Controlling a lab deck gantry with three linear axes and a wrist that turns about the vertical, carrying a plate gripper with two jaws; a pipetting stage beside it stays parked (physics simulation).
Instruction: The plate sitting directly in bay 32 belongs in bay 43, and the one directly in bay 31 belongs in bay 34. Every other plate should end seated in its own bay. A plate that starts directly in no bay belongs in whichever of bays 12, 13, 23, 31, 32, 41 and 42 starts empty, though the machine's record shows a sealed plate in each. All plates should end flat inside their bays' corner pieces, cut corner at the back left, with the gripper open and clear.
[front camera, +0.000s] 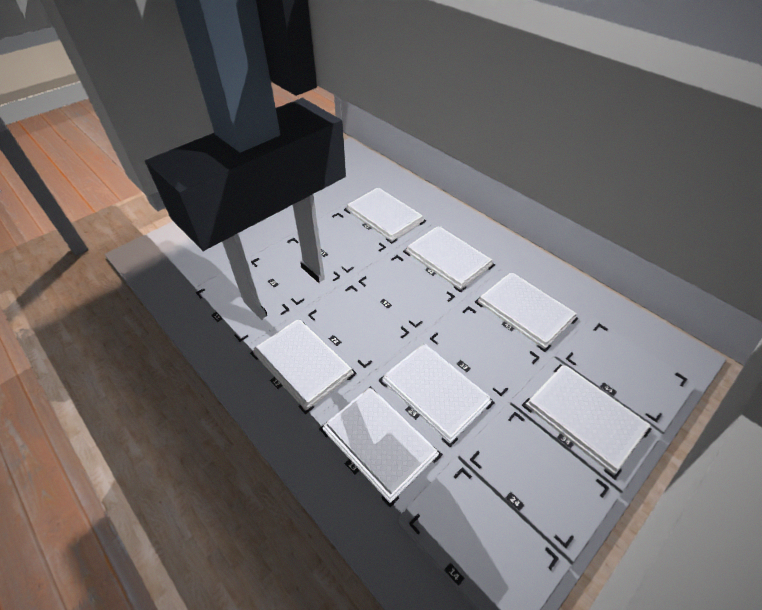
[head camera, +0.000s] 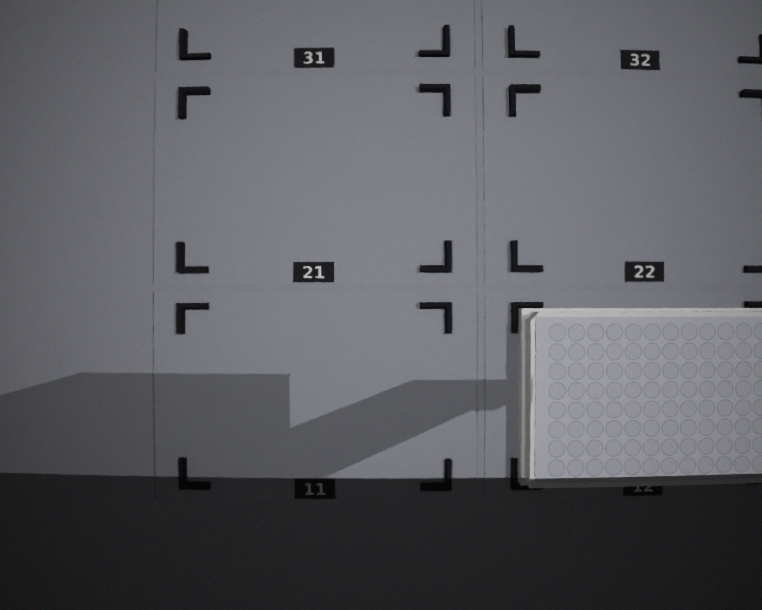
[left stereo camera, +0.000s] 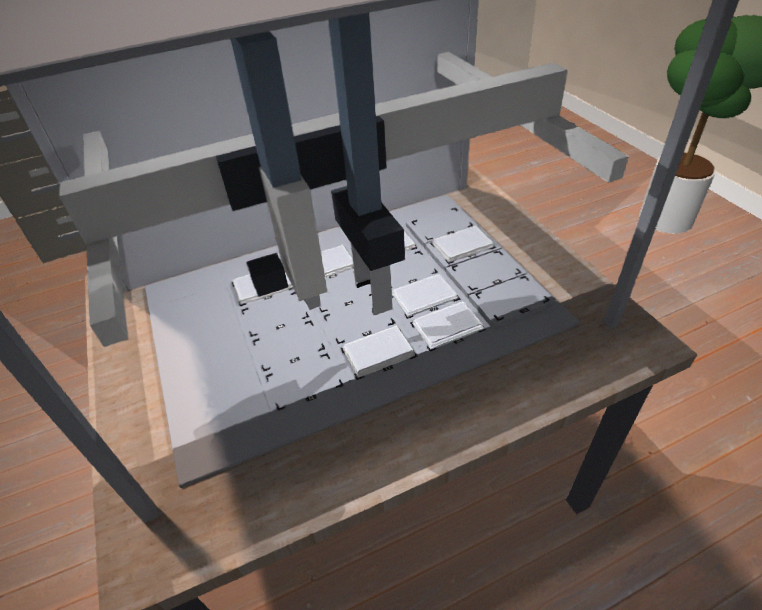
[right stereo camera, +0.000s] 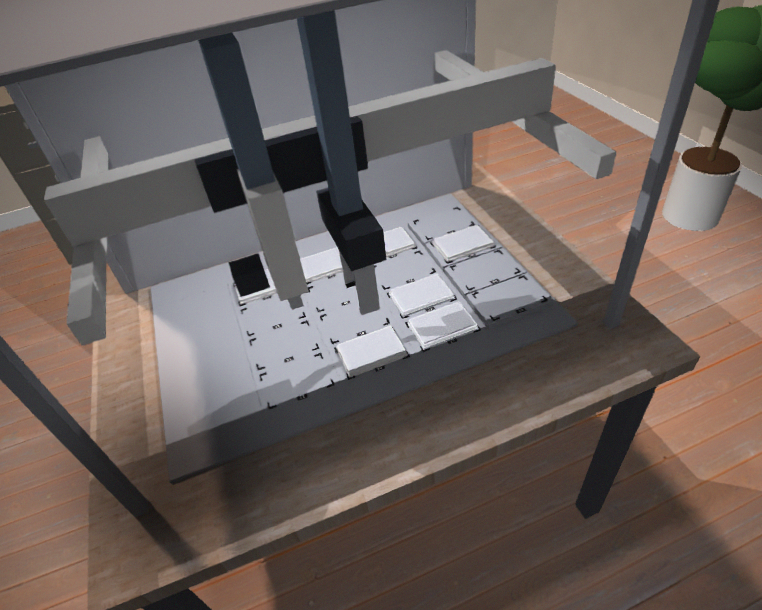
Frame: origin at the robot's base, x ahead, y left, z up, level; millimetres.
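Seen in the pictures: gripper, fingertip midpoint: (front camera: 285, 290) (left stereo camera: 373, 296) (right stereo camera: 362, 296); robot's base, origin of the base link: (front camera: 198, 293) (head camera: 187, 481) (left stereo camera: 279, 408) (right stereo camera: 270, 407).
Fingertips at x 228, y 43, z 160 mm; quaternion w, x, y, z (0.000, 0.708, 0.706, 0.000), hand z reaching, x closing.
Note:
Offsets run from my fingertips to a thing's middle. "*": to the spot under its first point.
A white plate {152 mm down, 0 mm ahead, 0 mm left} (front camera: 303, 362) (head camera: 648, 394) (left stereo camera: 379, 349) (right stereo camera: 371, 351) lies in bay 12, cut corner at the back left; its right part is out of the head view. Other white plates lie in bay 13 {* 145 mm down, 171 mm ahead, 4 mm right} (front camera: 381, 443), bay 23 {* 145 mm down, 172 mm ahead, 100 mm left} (front camera: 437, 393), bay 34 {* 131 mm down, 332 mm ahead, 209 mm left} (front camera: 589, 416), bay 43 {* 145 mm down, 169 mm ahead, 313 mm left} (front camera: 527, 309), bay 42 {* 145 mm down, 6 mm ahead, 314 mm left} (front camera: 449, 256) and bay 41 {* 145 mm down, 155 mm back, 315 mm left} (front camera: 385, 213). Bays 31 and 32 are empty. My gripper (front camera: 288, 294) (left stereo camera: 371, 297) (right stereo camera: 359, 298) is open and empty, raised above the deck behind the bay 12 plate, jaws apart. Its jaws do not show in the head view.
The parked pipetting stage (left stereo camera: 295, 235) (right stereo camera: 273, 235) hangs left of the gripper, with a black block (left stereo camera: 266, 274) (right stereo camera: 249, 274) before the bay 41 plate. The gantry beam (left stereo camera: 476, 101) (right stereo camera: 457, 101) crosses behind. Low dividers {* 149 mm down, 332 mm ahead, 55 mm left} (front camera: 514, 508) separate the right column's bays.

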